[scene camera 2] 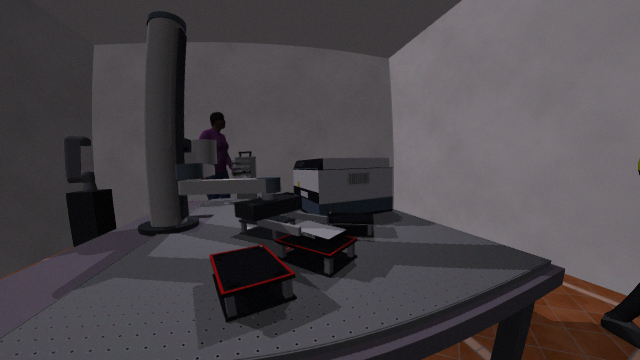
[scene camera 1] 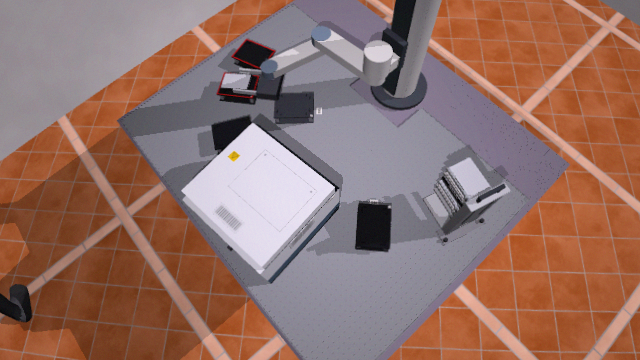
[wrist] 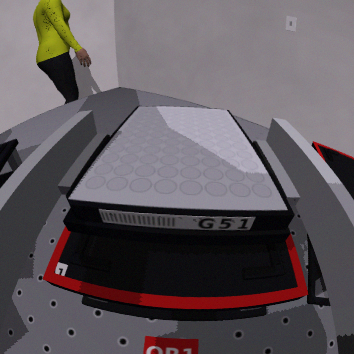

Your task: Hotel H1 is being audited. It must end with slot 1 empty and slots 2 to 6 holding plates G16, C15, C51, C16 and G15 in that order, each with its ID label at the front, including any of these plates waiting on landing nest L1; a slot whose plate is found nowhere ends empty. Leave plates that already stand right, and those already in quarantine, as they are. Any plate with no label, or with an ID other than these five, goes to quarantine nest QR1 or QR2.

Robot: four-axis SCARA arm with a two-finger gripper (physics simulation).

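Frame: origin at the arm's base, x right, y ahead, z up, level; metres.
Seen in the pictures: gripper, fingertip midpoint: (scene camera 2: pixel 315 225) (scene camera 1: pixel 236 80) (wrist: pixel 181 125); arm's base, link origin: (scene camera 2: pixel 170 226) (scene camera 1: pixel 398 86).
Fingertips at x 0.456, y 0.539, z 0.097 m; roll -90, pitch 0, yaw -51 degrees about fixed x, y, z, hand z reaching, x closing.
Observation:
Offsets run from my fingertips to a thing's top centre.
My gripper (scene camera 1: pixel 237 81) (scene camera 2: pixel 314 226) (wrist: pixel 181 125) is shut on a pale plate @(dy +0.003, dx +0.004, dz -0.003 m) (scene camera 1: pixel 234 80) (scene camera 2: pixel 324 230) (wrist: pixel 170 155), one finger at each side. Its front label reads G51 in the wrist view. The plate is low over the red-rimmed quarantine nest QR1 @(dy +0.001, dx +0.003, dz -0.030 m) (scene camera 1: pixel 237 95) (scene camera 2: pixel 325 245) (wrist: pixel 175 301); a small gap shows below it in the scene camera 2 view. The quarantine nest QR2 @(dy -0.156, dx +0.098, dz -0.030 m) (scene camera 1: pixel 254 53) (scene camera 2: pixel 250 268), beside it, bears no plate. Hotel H1 (scene camera 1: pixel 460 217) (scene camera 2: pixel 245 161) stands far off and holds several plates; their labels cannot be read.
A large white device @(dy +0.257, dx -0.537, dz +0.171 m) (scene camera 1: pixel 260 190) (scene camera 2: pixel 355 187) stands on the table. A black nest @(dy +0.010, dx -0.846, dz -0.030 m) (scene camera 1: pixel 373 226) is between it and the hotel. A dark nest @(dy -0.110, dx -0.248, dz -0.025 m) (scene camera 1: pixel 294 106) stands near QR1, and another black nest @(dy +0.161, dx -0.176, dz -0.031 m) (scene camera 1: pixel 231 132) (scene camera 2: pixel 351 218) stands beside the device. Their labels are unreadable.

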